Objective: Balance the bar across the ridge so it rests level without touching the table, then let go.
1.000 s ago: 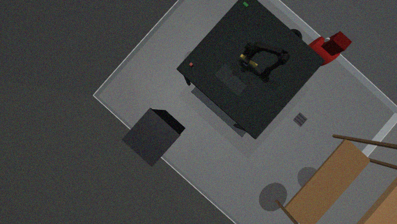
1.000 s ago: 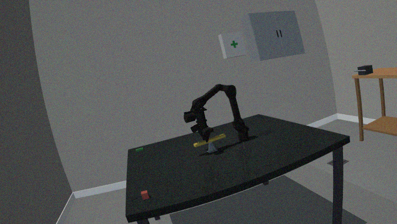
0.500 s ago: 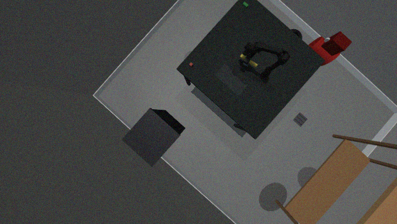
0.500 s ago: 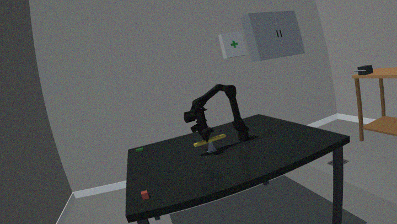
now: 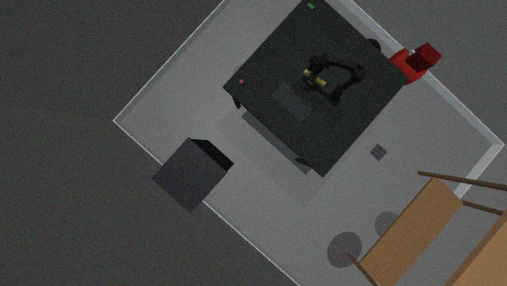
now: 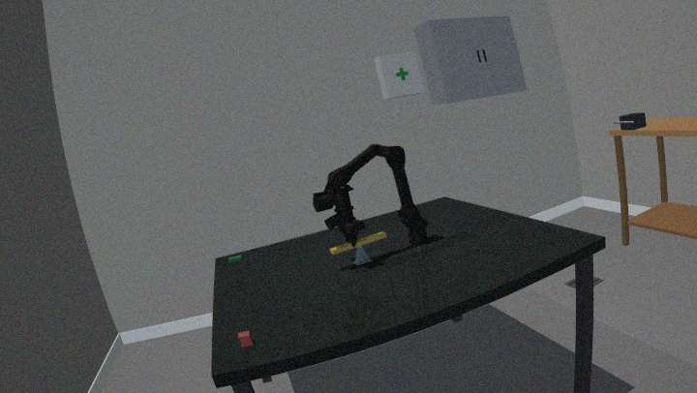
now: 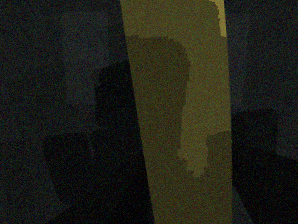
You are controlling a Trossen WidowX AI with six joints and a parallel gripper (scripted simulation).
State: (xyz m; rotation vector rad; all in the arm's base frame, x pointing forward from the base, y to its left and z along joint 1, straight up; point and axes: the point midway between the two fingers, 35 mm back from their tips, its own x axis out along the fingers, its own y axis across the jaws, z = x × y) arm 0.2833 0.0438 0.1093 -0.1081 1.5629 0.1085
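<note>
The yellow bar lies 30 mm behind my gripper tip. From my gripper tip the other things lie so: flat green marker 540 mm to the right, 460 mm ahead, 70 mm below; red block 460 mm to the left, 460 mm ahead, 60 mm below.
</note>
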